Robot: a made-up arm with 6 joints. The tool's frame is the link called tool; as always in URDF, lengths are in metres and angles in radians.
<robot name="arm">
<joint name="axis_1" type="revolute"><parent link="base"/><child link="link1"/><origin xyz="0 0 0.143" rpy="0 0 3.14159"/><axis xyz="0 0 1"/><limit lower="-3.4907" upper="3.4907" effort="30" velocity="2.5"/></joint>
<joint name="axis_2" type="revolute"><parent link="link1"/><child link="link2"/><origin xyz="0 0 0" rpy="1.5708 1.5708 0"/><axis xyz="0 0 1"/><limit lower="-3.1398" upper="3.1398" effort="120" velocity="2.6"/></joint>
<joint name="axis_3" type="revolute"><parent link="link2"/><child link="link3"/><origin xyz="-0.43 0 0" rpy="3.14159 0 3.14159"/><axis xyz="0 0 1"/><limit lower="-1.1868" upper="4.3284" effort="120" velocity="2.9"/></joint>
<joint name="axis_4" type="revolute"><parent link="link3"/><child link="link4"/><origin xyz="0 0 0" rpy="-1.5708 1.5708 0"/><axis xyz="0 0 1"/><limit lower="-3.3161" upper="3.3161" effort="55" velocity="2.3"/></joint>
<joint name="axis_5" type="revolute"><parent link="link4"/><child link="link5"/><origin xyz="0 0 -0.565" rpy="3.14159 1.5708 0"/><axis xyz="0 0 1"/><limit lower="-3.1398" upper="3.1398" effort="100" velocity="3"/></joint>
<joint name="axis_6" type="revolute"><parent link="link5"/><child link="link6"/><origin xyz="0 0 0.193" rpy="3.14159 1.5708 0"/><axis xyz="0 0 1"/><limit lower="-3.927" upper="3.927" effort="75" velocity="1.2"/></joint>
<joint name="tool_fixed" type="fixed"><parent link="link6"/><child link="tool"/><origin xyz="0 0 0" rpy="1.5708 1.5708 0"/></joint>
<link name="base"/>
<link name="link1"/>
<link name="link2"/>
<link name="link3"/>
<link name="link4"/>
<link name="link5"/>
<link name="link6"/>
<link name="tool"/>
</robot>
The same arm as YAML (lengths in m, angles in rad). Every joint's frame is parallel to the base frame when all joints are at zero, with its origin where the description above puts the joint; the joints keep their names.
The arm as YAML. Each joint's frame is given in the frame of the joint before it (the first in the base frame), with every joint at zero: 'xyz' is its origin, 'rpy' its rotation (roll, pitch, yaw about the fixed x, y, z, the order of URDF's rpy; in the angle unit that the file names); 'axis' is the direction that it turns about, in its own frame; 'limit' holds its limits. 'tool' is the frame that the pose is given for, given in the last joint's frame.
units:
  length: m
  angle: rad
joints:
  - name: axis_1
    type: revolute
    origin:
      xyz: [0.0, 0.0, 0.143]
      rpy: [0.0, 0.0, 0.0]
    axis: "+z"
    limit:
      lower: -3.4907
      upper: 3.4907
  - name: axis_2
    type: revolute
    origin:
      xyz: [0.0, 0.0, 0.0]
      rpy: [0.0, 0.0, 0.0]
    axis: "+y"
    limit:
      lower: -3.1398
      upper: 3.1398
  - name: axis_3
    type: revolute
    origin:
      xyz: [0.0, 0.0, 0.43]
      rpy: [0.0, 0.0, 0.0]
    axis: "-y"
    limit:
      lower: -1.1868
      upper: 4.3284
  - name: axis_4
    type: revolute
    origin:
      xyz: [0.0, 0.0, 0.0]
      rpy: [0.0, 0.0, 0.0]
    axis: "-x"
    limit:
      lower: -3.3161
      upper: 3.3161
  - name: axis_5
    type: revolute
    origin:
      xyz: [0.565, 0.0, 0.0]
      rpy: [0.0, 0.0, 0.0]
    axis: "-y"
    limit:
      lower: -3.1398
      upper: 3.1398
  - name: axis_6
    type: revolute
    origin:
      xyz: [0.0, -0.193, 0.0]
      rpy: [0.0, 0.0, 0.0]
    axis: "-x"
    limit:
      lower: -3.927
      upper: 3.927
tool:
  origin:
    xyz: [0.0, 0.0, 0.0]
    rpy: [0.0, 0.0, 0.0]

